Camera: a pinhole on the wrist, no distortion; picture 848 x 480 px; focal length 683.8 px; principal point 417.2 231.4 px. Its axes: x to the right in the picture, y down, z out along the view. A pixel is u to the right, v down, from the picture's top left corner.
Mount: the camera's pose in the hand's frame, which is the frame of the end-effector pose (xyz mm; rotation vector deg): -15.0 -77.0 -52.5 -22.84 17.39 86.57
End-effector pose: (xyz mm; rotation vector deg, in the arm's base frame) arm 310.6 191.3 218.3 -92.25 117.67 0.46
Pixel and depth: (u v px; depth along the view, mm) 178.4 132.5 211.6
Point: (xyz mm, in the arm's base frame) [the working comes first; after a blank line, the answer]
In the camera's frame: -73.9 -30.6 211.6

425.4 229.5 85.8
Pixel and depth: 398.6 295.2 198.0
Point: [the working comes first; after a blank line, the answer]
In the camera's frame: -5.4 18.5 198.0

363.2 272.5 125.5
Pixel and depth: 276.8 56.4 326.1
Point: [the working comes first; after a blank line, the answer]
In the camera's frame: -67.0 -83.5 326.1

409.1 235.9 -39.3
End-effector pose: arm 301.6 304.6 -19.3 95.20 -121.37 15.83
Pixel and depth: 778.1 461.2 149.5
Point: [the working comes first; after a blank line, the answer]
In the camera's frame: 78.9 50.2 149.5

247.9 362.7 -83.5
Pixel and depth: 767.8 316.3 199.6
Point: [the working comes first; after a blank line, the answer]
In the camera's frame: 102.3 24.8 199.6

194.9 338.0 -100.7
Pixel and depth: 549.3 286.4 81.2
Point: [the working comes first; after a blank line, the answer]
In the camera's frame: 15.7 6.5 81.2

329.8 313.9 -45.3
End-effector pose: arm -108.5 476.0 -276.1 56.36 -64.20 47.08
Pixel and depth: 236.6 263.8 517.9
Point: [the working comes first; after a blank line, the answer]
In the camera's frame: -136.8 24.5 517.9

-308.2 43.0 -278.4
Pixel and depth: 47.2 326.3 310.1
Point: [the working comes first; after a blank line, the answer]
In the camera's frame: -167.8 43.0 310.1

-144.3 162.9 -335.4
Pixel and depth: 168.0 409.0 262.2
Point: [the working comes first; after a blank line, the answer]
In the camera's frame: -95.6 68.1 262.2

-164.0 248.8 -354.7
